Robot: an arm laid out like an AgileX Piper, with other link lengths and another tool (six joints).
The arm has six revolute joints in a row. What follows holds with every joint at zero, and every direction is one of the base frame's. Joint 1 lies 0.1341 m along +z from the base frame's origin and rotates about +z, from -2.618 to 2.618 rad. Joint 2 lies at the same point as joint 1 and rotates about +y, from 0 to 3.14 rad. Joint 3 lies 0.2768 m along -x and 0.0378 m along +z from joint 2 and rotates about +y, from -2.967 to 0 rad. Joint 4 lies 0.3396 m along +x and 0.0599 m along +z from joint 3 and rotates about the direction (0.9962, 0, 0.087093), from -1.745 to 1.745 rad. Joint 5 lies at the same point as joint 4 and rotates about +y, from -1.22 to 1.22 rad. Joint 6 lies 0.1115 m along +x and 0.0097 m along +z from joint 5 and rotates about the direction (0.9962, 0, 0.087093), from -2.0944 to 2.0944 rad. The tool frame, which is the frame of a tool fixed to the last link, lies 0.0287 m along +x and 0.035 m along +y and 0.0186 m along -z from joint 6; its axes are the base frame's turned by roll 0.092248, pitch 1.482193 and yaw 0.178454 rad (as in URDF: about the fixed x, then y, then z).
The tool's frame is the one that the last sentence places.
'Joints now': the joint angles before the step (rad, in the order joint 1, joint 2, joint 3, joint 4, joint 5, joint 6). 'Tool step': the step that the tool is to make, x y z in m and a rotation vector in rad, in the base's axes. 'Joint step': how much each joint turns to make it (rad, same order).
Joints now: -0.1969 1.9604 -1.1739 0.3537 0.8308 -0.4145
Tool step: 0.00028 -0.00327 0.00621 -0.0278 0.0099 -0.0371
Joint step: 0.0000 -0.0190 0.0000 -0.0463 0.0067 0.0705
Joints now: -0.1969 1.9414 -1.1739 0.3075 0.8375 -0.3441
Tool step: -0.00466 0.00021 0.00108 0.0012 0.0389 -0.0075
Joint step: 0.0000 -0.0019 0.0000 -0.0188 0.0356 0.0282
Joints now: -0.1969 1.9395 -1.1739 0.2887 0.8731 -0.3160
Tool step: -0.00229 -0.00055 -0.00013 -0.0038 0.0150 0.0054
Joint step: 0.0000 0.0000 0.0000 -0.0118 0.0134 0.0050
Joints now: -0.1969 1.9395 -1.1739 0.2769 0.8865 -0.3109
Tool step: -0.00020 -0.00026 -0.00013 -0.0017 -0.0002 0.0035
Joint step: 0.0000 0.0000 0.0000 -0.0020 -0.0001 -0.0023
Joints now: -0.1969 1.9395 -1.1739 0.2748 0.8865 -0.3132
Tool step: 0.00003 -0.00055 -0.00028 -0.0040 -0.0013 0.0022
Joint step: 0.0000 0.0000 0.0000 -0.0042 -0.0022 0.0000
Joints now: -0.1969 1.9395 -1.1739 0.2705 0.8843 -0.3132
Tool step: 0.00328 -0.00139 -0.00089 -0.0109 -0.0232 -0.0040
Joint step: 0.0000 0.0000 0.0000 -0.0024 -0.0259 0.0001
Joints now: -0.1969 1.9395 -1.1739 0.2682 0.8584 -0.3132
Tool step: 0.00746 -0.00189 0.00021 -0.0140 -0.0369 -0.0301
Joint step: 0.0000 0.0000 -0.0042 -0.0019 -0.0408 0.0234
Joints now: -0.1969 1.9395 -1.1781 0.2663 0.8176 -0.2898
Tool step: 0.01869 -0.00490 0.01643 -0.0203 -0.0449 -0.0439
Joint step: 0.0000 -0.0015 -0.0574 -0.0230 0.0000 0.0592
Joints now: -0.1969 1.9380 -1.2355 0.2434 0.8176 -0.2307
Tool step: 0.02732 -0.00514 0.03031 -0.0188 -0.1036 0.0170
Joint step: 0.0000 -0.0023 -0.0943 0.0084 -0.0047 -0.0233
